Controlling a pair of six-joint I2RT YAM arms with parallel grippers.
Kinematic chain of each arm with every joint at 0, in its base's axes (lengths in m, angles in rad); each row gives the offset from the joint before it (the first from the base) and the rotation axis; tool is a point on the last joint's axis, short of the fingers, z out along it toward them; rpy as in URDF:
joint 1: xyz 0 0 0.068 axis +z
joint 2: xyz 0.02 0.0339 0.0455 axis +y
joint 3: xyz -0.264 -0.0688 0 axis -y
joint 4: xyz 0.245 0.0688 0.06 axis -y
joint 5: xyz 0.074 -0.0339 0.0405 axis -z
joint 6: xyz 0.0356 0 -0.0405 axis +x
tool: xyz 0 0 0 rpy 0 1.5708 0
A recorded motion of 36 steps. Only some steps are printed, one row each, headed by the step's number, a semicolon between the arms.
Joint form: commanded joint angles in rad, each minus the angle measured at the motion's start. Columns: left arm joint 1, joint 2, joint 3, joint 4, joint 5, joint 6; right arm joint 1, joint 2, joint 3, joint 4, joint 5, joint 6.
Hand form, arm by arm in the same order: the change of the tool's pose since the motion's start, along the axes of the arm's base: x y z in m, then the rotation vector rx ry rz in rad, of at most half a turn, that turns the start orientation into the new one. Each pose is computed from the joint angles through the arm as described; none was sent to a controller.
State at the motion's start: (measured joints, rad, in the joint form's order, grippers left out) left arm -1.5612 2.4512 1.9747 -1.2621 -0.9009 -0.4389; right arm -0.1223 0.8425 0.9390 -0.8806 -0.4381 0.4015
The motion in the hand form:
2: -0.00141 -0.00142 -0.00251 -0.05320 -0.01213 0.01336; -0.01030 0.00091 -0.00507 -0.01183 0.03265 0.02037
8: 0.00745 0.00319 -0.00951 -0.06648 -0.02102 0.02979; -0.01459 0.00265 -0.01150 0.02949 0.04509 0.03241
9: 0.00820 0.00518 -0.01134 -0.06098 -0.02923 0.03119; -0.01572 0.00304 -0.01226 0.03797 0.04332 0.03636
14: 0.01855 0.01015 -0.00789 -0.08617 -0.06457 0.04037; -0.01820 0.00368 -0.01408 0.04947 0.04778 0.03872
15: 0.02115 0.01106 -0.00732 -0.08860 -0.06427 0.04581; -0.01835 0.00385 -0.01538 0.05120 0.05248 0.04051
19: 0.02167 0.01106 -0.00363 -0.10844 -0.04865 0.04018; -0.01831 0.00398 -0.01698 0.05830 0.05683 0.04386
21: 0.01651 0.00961 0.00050 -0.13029 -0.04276 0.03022; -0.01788 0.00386 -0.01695 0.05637 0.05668 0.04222
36: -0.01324 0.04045 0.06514 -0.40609 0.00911 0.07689; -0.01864 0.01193 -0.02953 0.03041 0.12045 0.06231
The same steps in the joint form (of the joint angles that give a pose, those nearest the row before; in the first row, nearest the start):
2: -0.0036 -0.0044 -0.0176 0.0429 -0.0090 -0.0300; -0.0035 -0.0295 -0.0152 -0.0585 -0.0052 -0.0311
8: 0.0158 -0.0198 -0.0748 0.1002 -0.0176 -0.0273; -0.0034 -0.0515 -0.0464 -0.0582 -0.0418 -0.0107
9: 0.0172 -0.0225 -0.0885 0.1041 -0.0257 -0.0295; -0.0037 -0.0578 -0.0521 -0.0568 -0.0510 -0.0075
14: 0.0391 -0.0579 -0.1412 0.1588 -0.0613 -0.0156; -0.0035 -0.0689 -0.0617 -0.0612 -0.0604 -0.0010
15: 0.0451 -0.0626 -0.1471 0.1635 -0.0608 -0.0144; -0.0028 -0.0693 -0.0659 -0.0624 -0.0619 -0.0011
19: 0.0470 -0.0808 -0.1615 0.1930 -0.0455 0.0028; -0.0035 -0.0695 -0.0717 -0.0612 -0.0694 0.0004
21: 0.0355 -0.0910 -0.1616 0.2035 -0.0395 0.0020; -0.0034 -0.0679 -0.0712 -0.0597 -0.0669 0.0004
36: -0.0307 -0.3460 -0.3170 0.2447 0.0101 -0.1700; 0.0664 -0.0656 -0.1056 -0.0750 -0.0119 0.0177

